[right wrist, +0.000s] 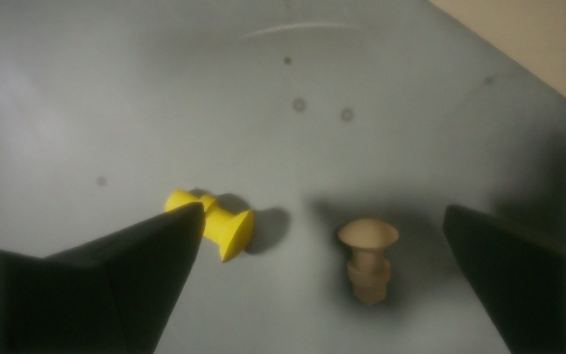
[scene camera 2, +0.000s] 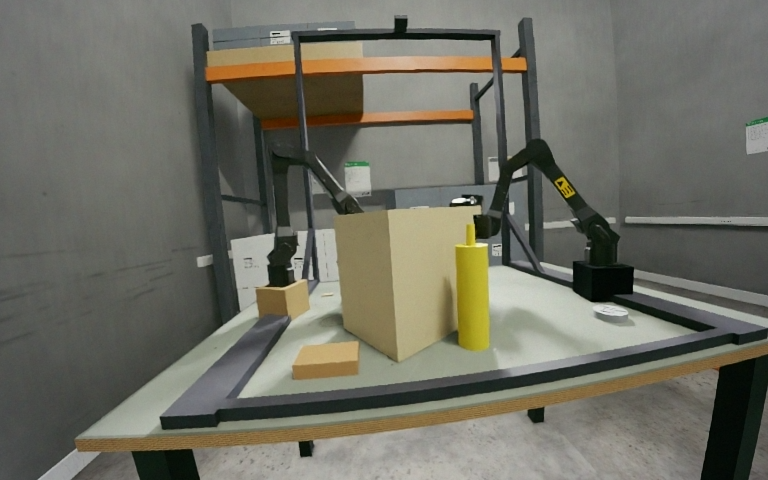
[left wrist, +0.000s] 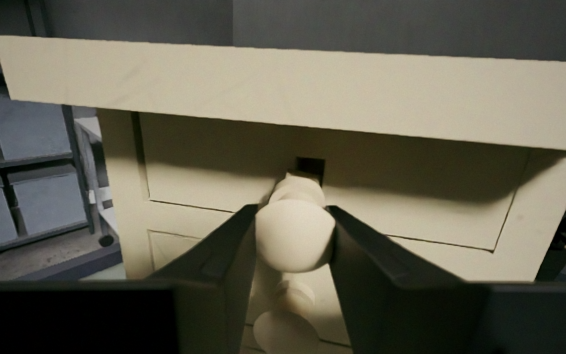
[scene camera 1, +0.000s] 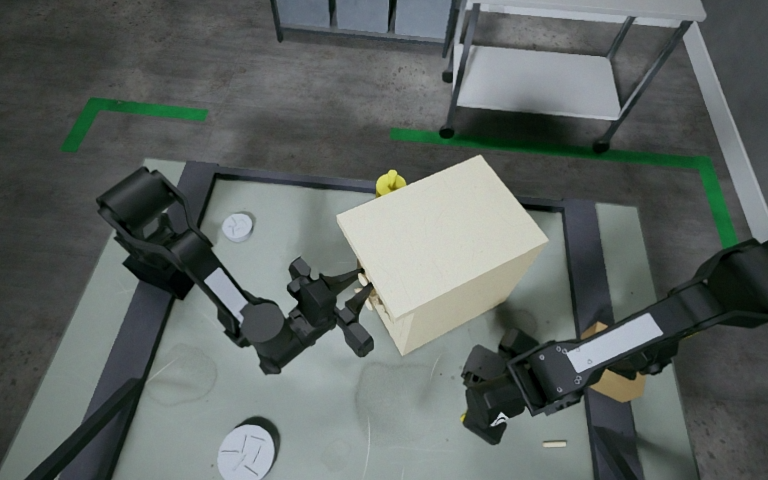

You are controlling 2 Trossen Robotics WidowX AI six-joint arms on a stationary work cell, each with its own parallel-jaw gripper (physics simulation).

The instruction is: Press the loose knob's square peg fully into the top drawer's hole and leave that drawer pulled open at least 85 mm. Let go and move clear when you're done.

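Pixels of known places: left gripper, fingertip midpoint: point(left wrist: 290, 215); right gripper, fingertip midpoint: point(right wrist: 322, 215); left arm's base at its link origin: point(scene camera 2: 601, 263); right arm's base at its link origin: point(scene camera 2: 281, 284).
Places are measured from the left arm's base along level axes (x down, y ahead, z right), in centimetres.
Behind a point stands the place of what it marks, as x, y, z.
Note:
My left gripper point(scene camera 1: 366, 279) @(-12.2, 42.1, -7.2) point(left wrist: 290, 215) @(-12.2, 42.1, -7.2) is shut on the cream knob point(left wrist: 295, 237) @(-12.6, 41.2, -5.3). The knob's peg end is at the lower left of the square hole point(left wrist: 313, 165) @(-13.0, 44.7, -9.9) in the top drawer point(left wrist: 430, 200) @(-12.5, 47.8, -5.6), and part of the dark hole shows above it. Whether the peg touches the drawer I cannot tell. The top drawer looks closed in the cream cabinet point(scene camera 1: 441, 237) @(-17.8, 50.9, -15.6) point(scene camera 2: 368, 271) @(-6.5, 57.2, -30.4) point(left wrist: 250, 75) @(-17.2, 40.3, -7.0). Another knob point(left wrist: 286, 332) @(-6.9, 41.9, -6.6) is fixed below. In scene camera 2 the left fingertips are hidden. My right gripper point(right wrist: 322, 215) @(3.8, 66.9, -2.5) is open over the table, its fingertips hidden in scene camera 1.
A tan knob point(right wrist: 368, 260) @(7.1, 70.3, -4.9) and a yellow knob point(right wrist: 225, 227) @(7.0, 67.6, 1.7) lie below the right fingers. A yellow cylinder point(scene camera 1: 390, 183) @(-12.1, 37.8, -26.2) point(scene camera 2: 472, 294) @(-1.8, 38.1, -29.9) stands beside the cabinet. White discs point(scene camera 1: 237, 226) @(7.4, 6.4, -14.4) point(scene camera 1: 246, 452) @(6.6, 32.9, 24.4), a tan block point(scene camera 2: 325, 359) @(6.4, 63.0, -39.7) and a cream strip point(scene camera 1: 554, 443) @(8.4, 82.9, 1.1) lie on the table.

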